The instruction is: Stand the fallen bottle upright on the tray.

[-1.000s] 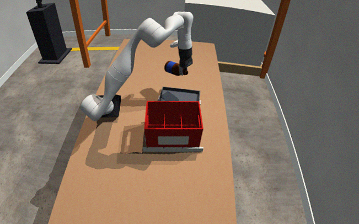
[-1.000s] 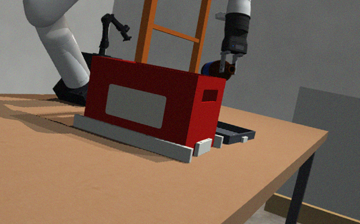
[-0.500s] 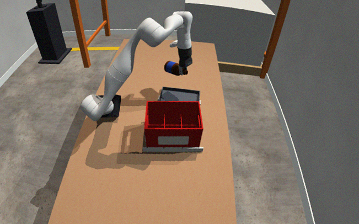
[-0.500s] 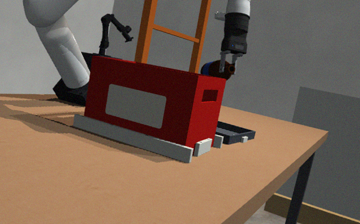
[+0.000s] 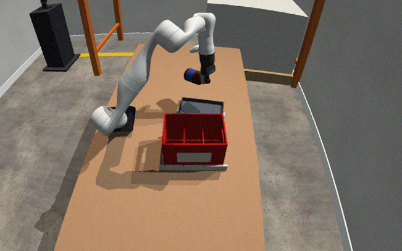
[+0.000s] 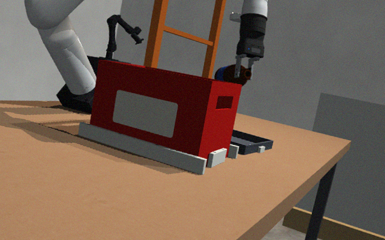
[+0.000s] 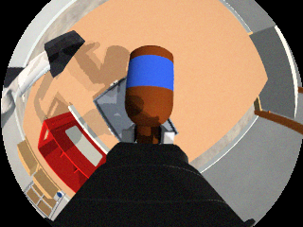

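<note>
Now: the brown bottle 4 cm behind my hand, 3 cm to the left of it and 1 cm below it. Also, from my hand: dark grey tray (1 cm behind, 5 cm to the right, 19 cm below); then red crate (2 cm behind, 32 cm to the right, 12 cm below).
</note>
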